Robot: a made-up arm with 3 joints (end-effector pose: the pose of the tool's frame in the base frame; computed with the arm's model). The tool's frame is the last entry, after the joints. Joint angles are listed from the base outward.
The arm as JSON. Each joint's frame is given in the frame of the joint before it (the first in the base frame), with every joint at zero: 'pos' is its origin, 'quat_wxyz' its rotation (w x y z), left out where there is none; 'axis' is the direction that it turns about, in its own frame. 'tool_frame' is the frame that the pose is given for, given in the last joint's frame.
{
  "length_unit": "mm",
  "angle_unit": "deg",
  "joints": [
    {
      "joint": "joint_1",
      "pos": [
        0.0,
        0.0,
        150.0
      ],
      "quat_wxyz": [
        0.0,
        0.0,
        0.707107,
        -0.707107
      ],
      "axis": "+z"
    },
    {
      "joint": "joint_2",
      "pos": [
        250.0,
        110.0,
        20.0
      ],
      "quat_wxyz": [
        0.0,
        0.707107,
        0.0,
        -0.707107
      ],
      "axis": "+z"
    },
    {
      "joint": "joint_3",
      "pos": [
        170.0,
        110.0,
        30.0
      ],
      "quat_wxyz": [
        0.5,
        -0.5,
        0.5,
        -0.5
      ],
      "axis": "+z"
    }
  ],
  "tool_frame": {
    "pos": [
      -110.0,
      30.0,
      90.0
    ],
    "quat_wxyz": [
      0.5,
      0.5,
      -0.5,
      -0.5
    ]
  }
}
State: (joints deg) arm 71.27 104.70 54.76
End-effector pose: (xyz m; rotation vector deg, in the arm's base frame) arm -0.1338 -0.2775 0.0396 47.63 -11.63 93.54
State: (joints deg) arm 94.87 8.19 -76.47
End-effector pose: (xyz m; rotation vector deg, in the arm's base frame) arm -0.0040 0.2222 -0.1855 12.11 -170.92 1.96
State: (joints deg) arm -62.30 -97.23 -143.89
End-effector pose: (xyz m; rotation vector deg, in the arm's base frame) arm -0.4473 -0.0493 0.2095 23.55 -59.84 101.24
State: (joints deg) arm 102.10 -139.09 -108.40
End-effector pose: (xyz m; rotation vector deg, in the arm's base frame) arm 0.3746 -0.1858 -0.0917 159.20 57.38 -8.76
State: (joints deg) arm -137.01 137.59 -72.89
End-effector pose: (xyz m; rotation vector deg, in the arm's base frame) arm 0.2316 -0.2886 0.3913 -36.46 29.11 -136.55
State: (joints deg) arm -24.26 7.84 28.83
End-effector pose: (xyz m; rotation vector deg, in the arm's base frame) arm -0.1169 0.2074 0.3609 8.12 53.00 0.32
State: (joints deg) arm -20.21 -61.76 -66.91
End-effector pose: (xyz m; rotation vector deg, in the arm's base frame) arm -0.4091 0.2136 0.0026 -45.91 -41.99 43.66
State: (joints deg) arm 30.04 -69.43 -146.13
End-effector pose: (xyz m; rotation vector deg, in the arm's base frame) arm -0.0454 0.0732 -0.2837 -53.32 -145.35 85.49
